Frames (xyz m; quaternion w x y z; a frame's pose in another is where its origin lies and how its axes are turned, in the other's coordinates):
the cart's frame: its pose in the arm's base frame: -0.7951 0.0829 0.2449 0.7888 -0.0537 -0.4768 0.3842
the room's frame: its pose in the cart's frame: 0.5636 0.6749 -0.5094 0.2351 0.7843 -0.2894 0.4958
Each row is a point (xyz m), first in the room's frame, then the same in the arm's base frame.
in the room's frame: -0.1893 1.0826 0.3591
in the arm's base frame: -0.0475 0.0710 -0.0273
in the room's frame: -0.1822 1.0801 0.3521
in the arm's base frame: -0.0575 0.0716 -0.0248
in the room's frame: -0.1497 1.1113 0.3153
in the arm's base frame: -0.1001 0.0321 -0.0212
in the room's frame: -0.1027 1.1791 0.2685
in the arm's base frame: -0.1526 -0.0466 -0.0151
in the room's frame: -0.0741 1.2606 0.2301
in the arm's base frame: -0.1863 -0.1347 -0.0216
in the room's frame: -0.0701 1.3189 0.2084
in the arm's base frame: -0.1971 -0.1942 -0.0368
